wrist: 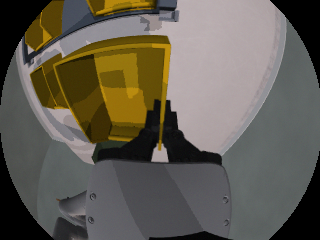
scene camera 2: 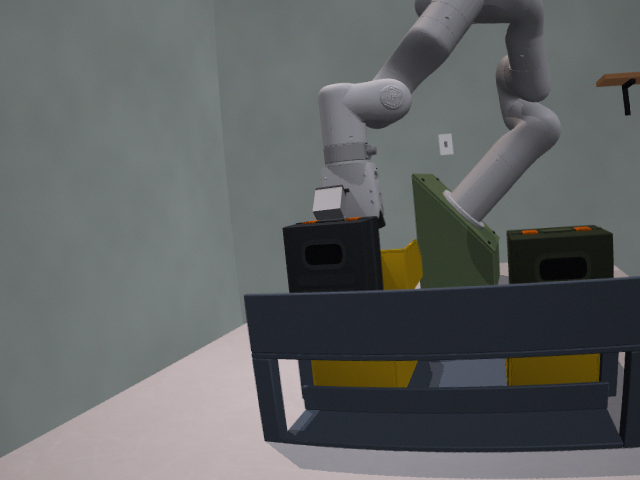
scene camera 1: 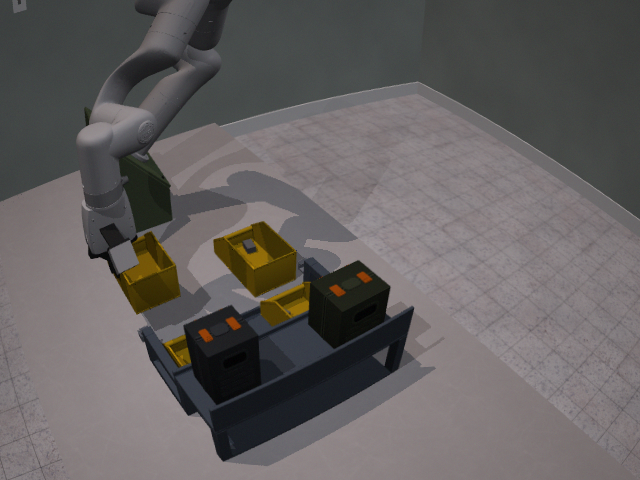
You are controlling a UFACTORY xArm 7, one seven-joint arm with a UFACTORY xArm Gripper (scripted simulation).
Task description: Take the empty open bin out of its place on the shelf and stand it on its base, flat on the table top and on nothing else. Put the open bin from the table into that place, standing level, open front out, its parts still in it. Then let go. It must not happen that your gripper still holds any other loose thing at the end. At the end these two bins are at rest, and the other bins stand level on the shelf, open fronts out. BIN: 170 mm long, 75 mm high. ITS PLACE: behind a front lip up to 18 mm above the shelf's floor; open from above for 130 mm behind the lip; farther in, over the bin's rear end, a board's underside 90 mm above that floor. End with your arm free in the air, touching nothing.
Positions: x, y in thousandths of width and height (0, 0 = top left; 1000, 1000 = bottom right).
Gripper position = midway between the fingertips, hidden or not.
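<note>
Scene camera 1 shows my gripper (scene camera 1: 185, 570), a yellow bin (scene camera 1: 245, 601) and a further yellow bin (scene camera 1: 405, 580). In scene camera 2: a yellow bin (scene camera 2: 509, 778) and a yellow bin (scene camera 2: 890, 768). The wrist view also shows my gripper (wrist: 505, 456).
</note>
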